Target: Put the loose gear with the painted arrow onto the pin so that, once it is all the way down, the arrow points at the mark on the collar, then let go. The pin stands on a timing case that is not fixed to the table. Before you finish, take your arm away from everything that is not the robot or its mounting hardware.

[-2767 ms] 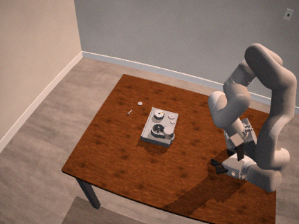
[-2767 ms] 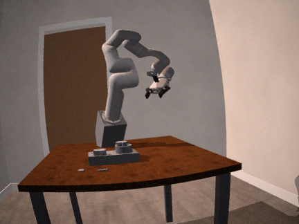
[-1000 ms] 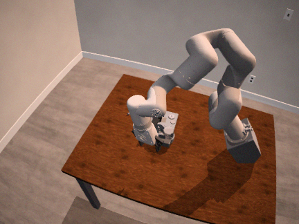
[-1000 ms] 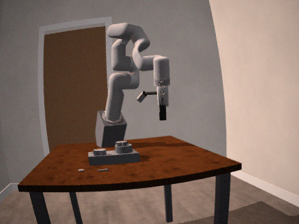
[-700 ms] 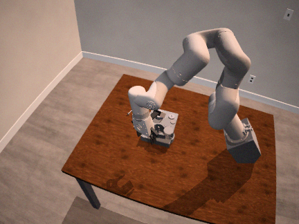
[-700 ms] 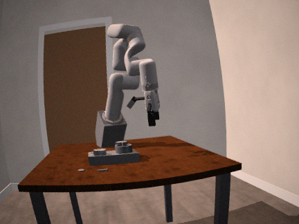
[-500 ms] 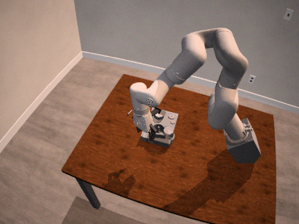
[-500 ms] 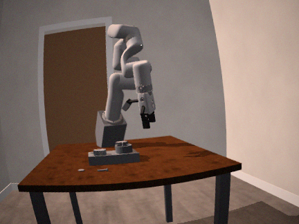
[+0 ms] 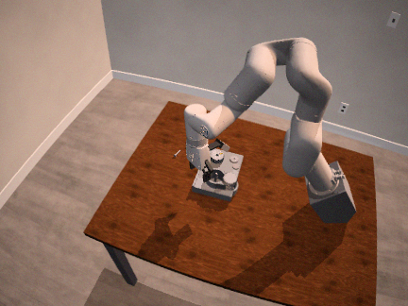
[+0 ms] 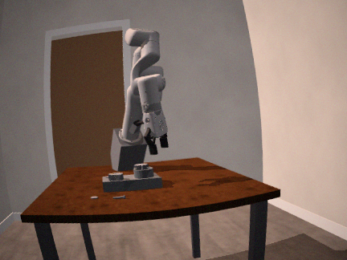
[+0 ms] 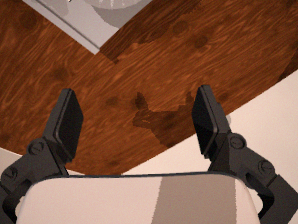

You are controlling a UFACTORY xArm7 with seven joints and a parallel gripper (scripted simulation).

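My gripper is now 30 mm past the toothed gear, 190 mm to the left of it and 100 mm above it. Also, from my hand: small bolt (160 mm ahead, 190 mm to the right, 150 mm below); washer (120 mm ahead, 290 mm to the right, 150 mm below).
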